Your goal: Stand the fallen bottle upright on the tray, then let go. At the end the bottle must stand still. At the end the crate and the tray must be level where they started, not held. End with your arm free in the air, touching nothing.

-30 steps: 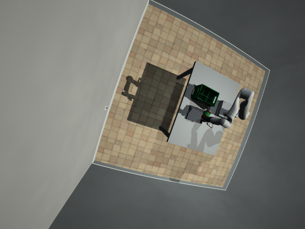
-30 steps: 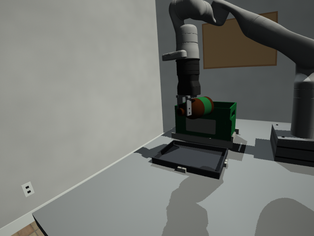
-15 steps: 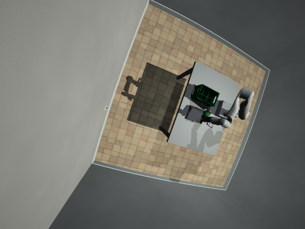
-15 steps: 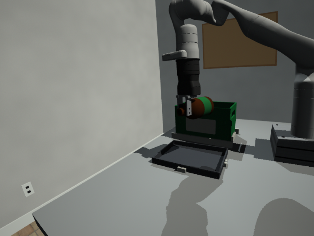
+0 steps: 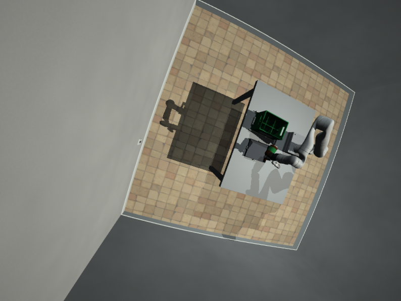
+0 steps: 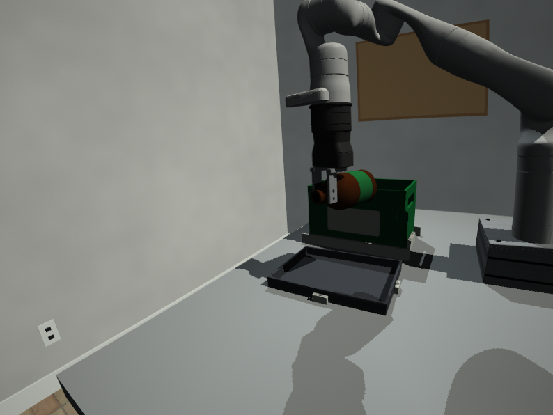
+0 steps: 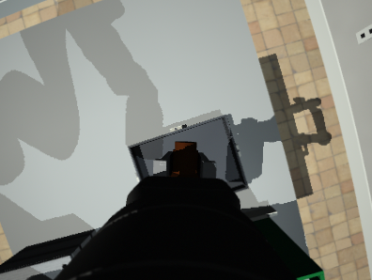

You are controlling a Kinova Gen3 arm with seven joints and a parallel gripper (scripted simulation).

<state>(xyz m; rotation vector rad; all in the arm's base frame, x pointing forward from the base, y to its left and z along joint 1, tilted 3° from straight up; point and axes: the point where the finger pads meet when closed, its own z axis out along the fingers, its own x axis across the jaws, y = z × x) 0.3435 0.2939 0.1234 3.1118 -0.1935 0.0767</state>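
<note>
The brown bottle is 1 cm behind my hand, 5 cm to the right of it and 1 cm below it. Round my hand: green crate 7 cm ahead, 30 cm to the right, 12 cm below; black tray 5 cm to the right, 19 cm below.
</note>
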